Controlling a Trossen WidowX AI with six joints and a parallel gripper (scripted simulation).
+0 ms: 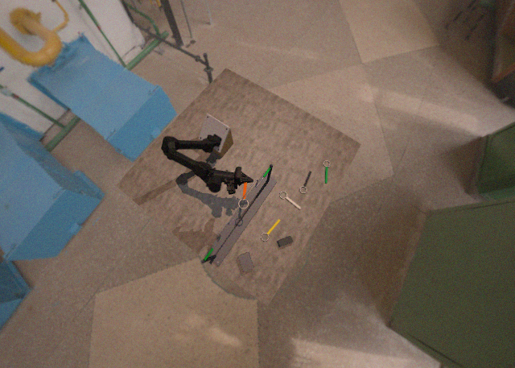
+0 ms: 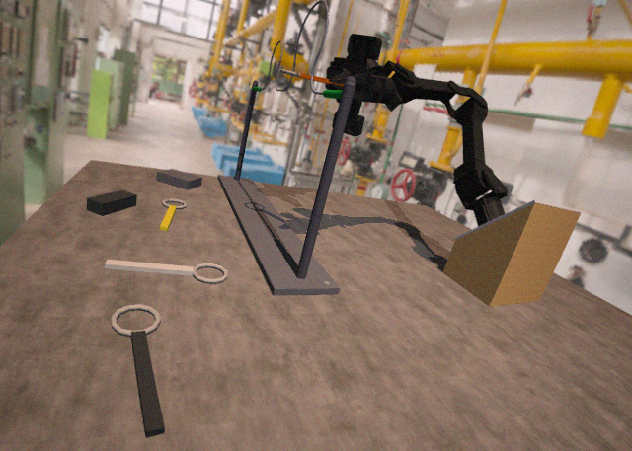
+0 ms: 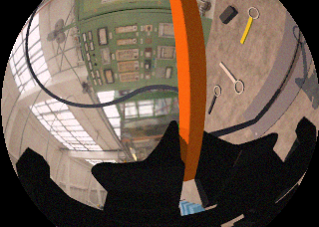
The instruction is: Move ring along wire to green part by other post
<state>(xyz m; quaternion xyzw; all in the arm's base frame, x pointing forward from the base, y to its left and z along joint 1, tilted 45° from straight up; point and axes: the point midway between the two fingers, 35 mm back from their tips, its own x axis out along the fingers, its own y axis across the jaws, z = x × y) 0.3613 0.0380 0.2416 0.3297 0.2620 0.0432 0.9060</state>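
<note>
Now: gripper tip 90 mm to the left of the orange-handled ring, 10 mm below it and 10 mm short of it. Also, from my gripper tip: yellow-handled ring 310 mm below, 230 mm ahead, 140 mm to the right; then dark-handled ring 310 mm below, 260 mm to the left, 250 mm ahead; then cream-handled ring 310 mm below, 210 mm ahead, 110 mm to the left.
</note>
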